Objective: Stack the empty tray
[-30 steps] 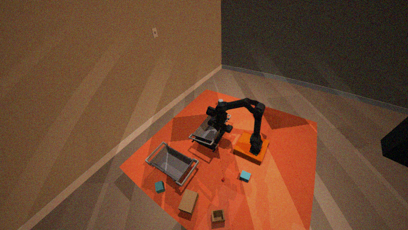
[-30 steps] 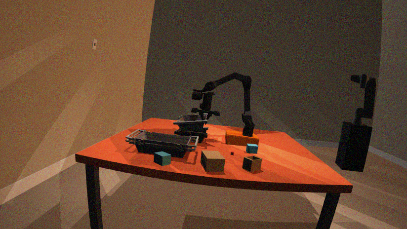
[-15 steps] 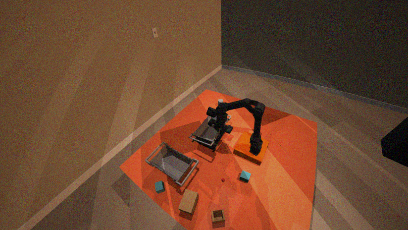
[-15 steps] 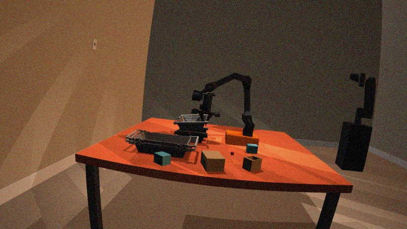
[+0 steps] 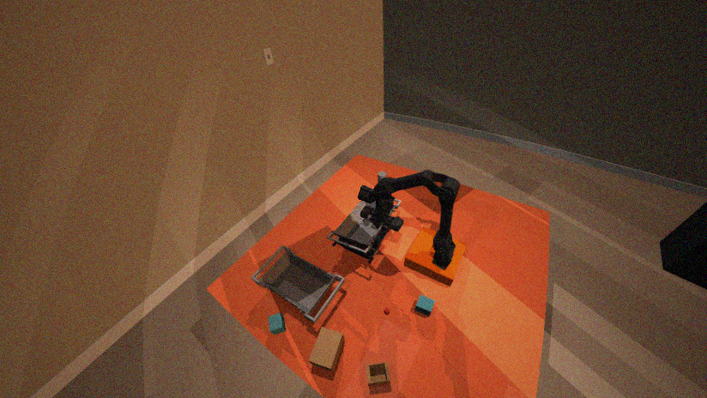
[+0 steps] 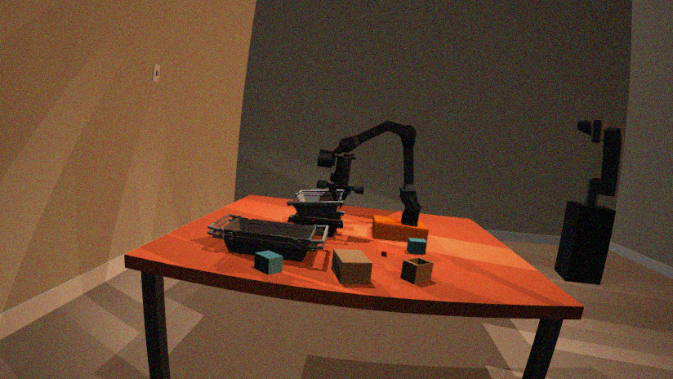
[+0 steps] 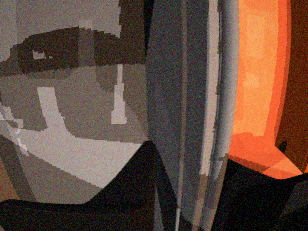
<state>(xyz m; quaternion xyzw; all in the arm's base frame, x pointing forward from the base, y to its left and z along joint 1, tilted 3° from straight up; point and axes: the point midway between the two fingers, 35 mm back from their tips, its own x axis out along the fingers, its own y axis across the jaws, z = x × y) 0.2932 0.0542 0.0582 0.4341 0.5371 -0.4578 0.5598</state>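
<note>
The grey tray is 80 mm ahead of my gripper tip, 20 mm to the left of it and 20 mm above it. Also, from my gripper tip: open box: 440 mm to the left, 350 mm behind, 80 mm below.
</note>
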